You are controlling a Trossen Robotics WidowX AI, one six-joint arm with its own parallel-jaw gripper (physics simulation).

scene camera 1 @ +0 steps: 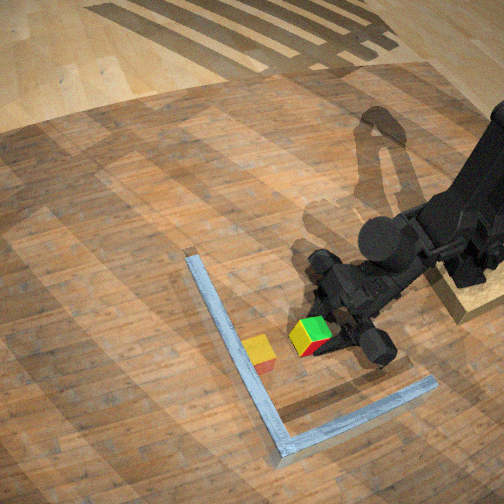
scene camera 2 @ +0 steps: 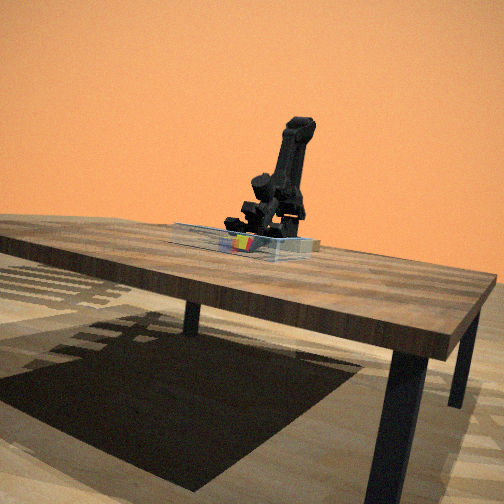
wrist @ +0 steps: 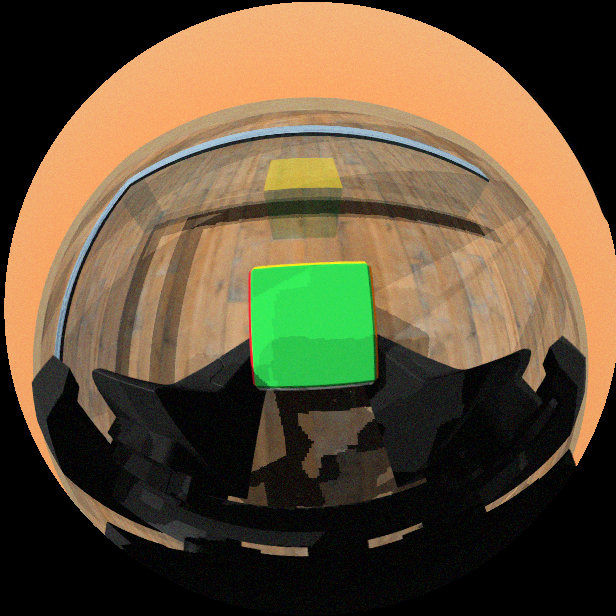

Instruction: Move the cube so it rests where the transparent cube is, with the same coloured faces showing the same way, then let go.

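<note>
The cube point(scene camera 1: 311, 335) has a green top, a yellow left face and a red front face; it sits on the table between my gripper's fingers point(scene camera 1: 333, 325). In the wrist view the green face point(wrist: 313, 324) fills the space between the two dark fingers point(wrist: 315, 390), which look closed against its sides. The transparent cube point(scene camera 1: 259, 352), yellow on top and red in front, sits just left of it beside the grey border strip; it also shows in the wrist view point(wrist: 302, 176). In the far view the cube point(scene camera 2: 241, 242) is a small coloured spot.
A grey L-shaped border strip point(scene camera 1: 240, 365) runs left of and in front of the cubes. The arm's tan base block point(scene camera 1: 470, 292) is at the right. The table edge point(scene camera 2: 300, 300) lies well away.
</note>
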